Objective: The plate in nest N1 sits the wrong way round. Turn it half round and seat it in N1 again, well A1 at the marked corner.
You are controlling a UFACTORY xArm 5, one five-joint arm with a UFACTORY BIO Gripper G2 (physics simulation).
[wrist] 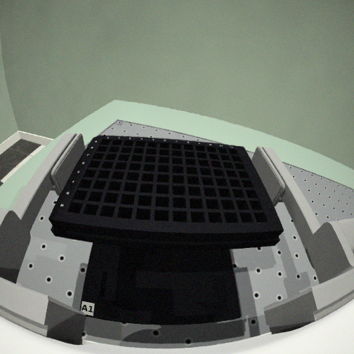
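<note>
The black plate [167, 185] with its grid of square wells is held between the two fingers of my gripper [169, 172], which is shut on it by its short sides. Row letters run along the plate's left edge and small marks along its far edge. Below the plate and nearer the bottom of the view is the black nest [162, 280], partly hidden by the plate. A white A1 label [87, 308] is at the nest's lower left corner. The plate is above the nest and apart from it.
A grey perforated board [320, 192] lies under the nest and reaches to the right. A white-rimmed tray or box [20, 136] with a dark inside shows at the far left. A pale green surface [135, 111] borders the board at the back.
</note>
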